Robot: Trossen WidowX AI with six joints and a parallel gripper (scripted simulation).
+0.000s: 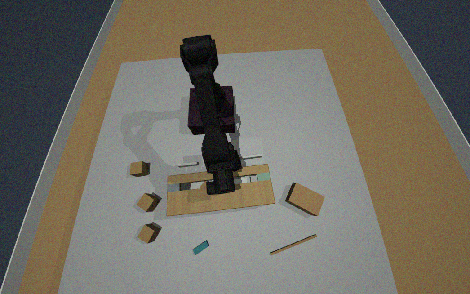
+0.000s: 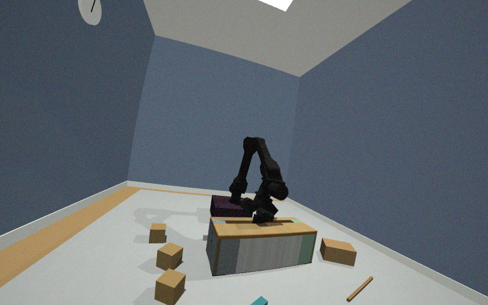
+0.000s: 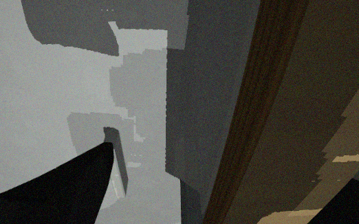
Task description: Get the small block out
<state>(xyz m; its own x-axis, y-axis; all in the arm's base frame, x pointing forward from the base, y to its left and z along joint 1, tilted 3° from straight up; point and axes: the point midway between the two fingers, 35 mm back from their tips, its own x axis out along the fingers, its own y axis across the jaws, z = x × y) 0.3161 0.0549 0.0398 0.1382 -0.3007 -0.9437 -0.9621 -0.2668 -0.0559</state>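
The small block lies 60 mm ahead of my gripper tip and 10 mm to the right of it. The rest, counted from my gripper tip: tan block: 40 mm ahead, 390 mm to the left, 60 mm below; then teal piece: 290 mm ahead, 10 mm to the left, 80 mm below; then wooden box: 30 mm ahead, 40 mm to the left, 20 mm below.
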